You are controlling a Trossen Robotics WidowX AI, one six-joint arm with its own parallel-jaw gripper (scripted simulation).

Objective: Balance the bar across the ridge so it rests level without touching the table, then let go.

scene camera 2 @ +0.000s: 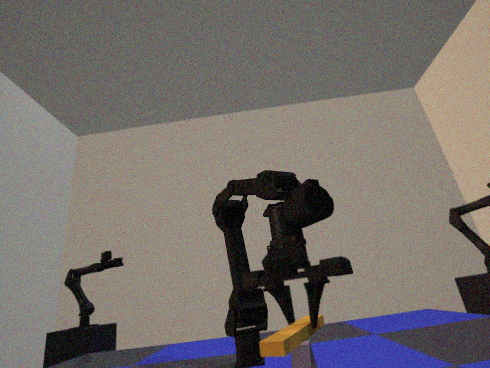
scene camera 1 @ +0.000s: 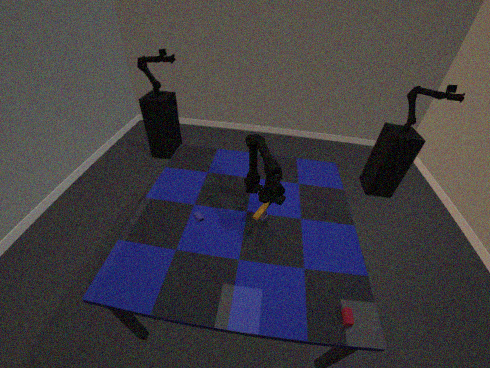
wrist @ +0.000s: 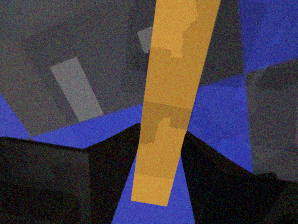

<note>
My gripper (scene camera 2: pixel 303 328) holds an orange bar (wrist: pixel 179 44).
My gripper also shows in the wrist view (wrist: pixel 161 132).
</note>
